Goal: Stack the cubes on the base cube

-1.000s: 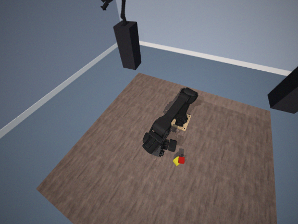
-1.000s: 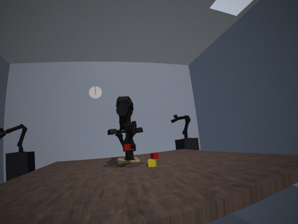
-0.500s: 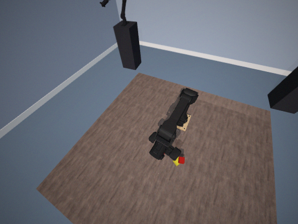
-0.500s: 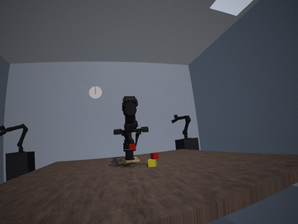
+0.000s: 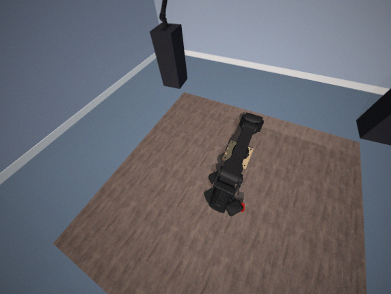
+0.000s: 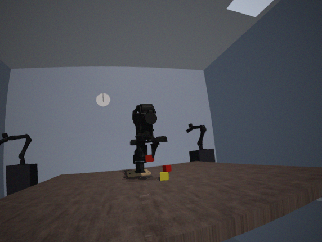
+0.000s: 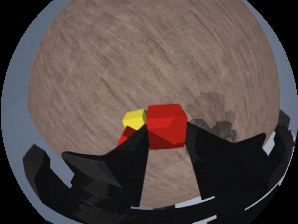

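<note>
My gripper tip is now 70 mm to the right of the yellow cube and 100 mm above it.
</note>
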